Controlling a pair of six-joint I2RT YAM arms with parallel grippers.
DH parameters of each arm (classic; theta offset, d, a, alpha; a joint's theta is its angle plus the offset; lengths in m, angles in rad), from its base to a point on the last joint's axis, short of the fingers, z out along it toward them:
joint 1: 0 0.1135 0.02 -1.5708
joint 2: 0 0 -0.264 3.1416
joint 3: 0.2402 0 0.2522 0
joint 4: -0.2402 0 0.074 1.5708
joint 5: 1.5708 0 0 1.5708
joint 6: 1.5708 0.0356 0 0
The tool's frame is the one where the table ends.
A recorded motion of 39 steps. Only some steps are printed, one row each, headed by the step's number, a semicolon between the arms.
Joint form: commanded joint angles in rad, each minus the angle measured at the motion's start. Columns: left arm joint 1, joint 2, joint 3, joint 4, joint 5, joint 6; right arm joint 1, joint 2, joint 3, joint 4, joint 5, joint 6.
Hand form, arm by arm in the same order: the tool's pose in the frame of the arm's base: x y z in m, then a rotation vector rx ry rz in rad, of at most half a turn. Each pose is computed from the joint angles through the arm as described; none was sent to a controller.
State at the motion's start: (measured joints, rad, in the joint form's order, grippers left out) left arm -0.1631 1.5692 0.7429 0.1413 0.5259 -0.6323; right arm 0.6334 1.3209 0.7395 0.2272 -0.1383 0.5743
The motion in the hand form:
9: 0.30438 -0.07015 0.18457 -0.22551 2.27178 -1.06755; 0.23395 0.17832 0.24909 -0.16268 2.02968 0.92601
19: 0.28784 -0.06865 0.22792 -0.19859 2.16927 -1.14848; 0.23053 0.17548 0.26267 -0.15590 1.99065 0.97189
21: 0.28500 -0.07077 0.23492 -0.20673 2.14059 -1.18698; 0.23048 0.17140 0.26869 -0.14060 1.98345 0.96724
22: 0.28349 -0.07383 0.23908 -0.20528 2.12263 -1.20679; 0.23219 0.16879 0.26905 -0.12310 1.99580 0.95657
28: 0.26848 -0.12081 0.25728 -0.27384 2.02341 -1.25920; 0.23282 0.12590 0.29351 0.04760 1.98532 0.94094
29: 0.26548 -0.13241 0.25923 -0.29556 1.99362 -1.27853; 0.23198 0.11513 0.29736 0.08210 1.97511 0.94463
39: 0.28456 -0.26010 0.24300 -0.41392 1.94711 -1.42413; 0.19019 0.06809 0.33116 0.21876 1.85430 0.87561
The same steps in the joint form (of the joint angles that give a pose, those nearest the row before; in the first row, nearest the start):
9: -0.0026 -0.0275 0.0041 0.0387 0.0369 -0.0286; 0.0007 -0.0062 0.0030 -0.0063 -0.0040 -0.0007
19: -0.0026 -0.1847 0.0114 -0.0069 0.0785 -0.0835; -0.0027 -0.0441 0.0134 -0.0098 -0.0243 0.0193
21: -0.0104 -0.2070 0.0080 0.0141 0.0877 -0.1237; -0.0138 -0.0623 0.0232 -0.0315 -0.0223 0.0223
22: -0.0217 -0.2177 0.0072 0.0301 0.0868 -0.1458; -0.0243 -0.0632 0.0294 -0.0508 -0.0198 0.0268
28: -0.2117 -0.2548 0.0019 0.1432 -0.1180 -0.3190; -0.1637 -0.1799 0.0534 -0.1852 -0.0567 0.0864
29: -0.2578 -0.2497 -0.0005 0.1853 -0.1708 -0.3598; -0.2020 -0.2068 0.0506 -0.2016 -0.0765 0.0991
39: -0.5709 0.1252 0.2430 0.3960 -0.4558 -0.5798; -0.3218 -0.4668 0.0397 -0.3640 -0.0452 0.1206

